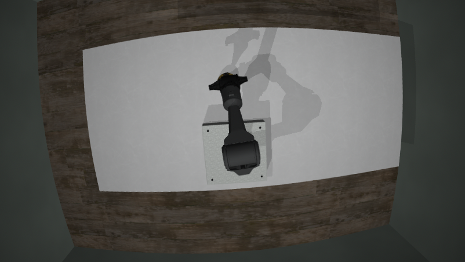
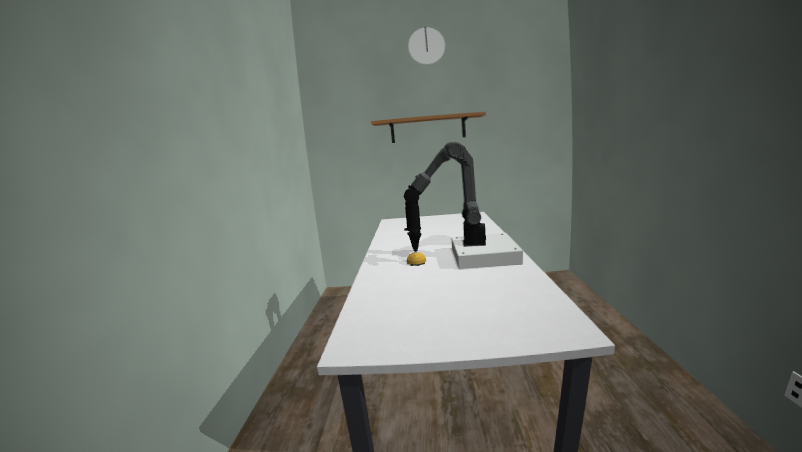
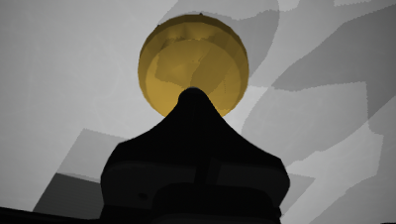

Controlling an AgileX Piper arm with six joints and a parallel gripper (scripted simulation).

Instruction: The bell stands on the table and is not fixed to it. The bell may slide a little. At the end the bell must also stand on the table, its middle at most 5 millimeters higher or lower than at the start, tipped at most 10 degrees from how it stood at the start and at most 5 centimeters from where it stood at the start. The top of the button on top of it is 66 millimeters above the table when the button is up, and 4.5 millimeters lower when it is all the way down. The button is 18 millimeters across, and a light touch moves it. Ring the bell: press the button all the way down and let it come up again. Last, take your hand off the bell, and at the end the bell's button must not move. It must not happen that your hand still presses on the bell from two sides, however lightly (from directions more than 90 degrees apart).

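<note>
The bell button is 2 cm below my hand. Round my hand: bell (3 cm below).
</note>
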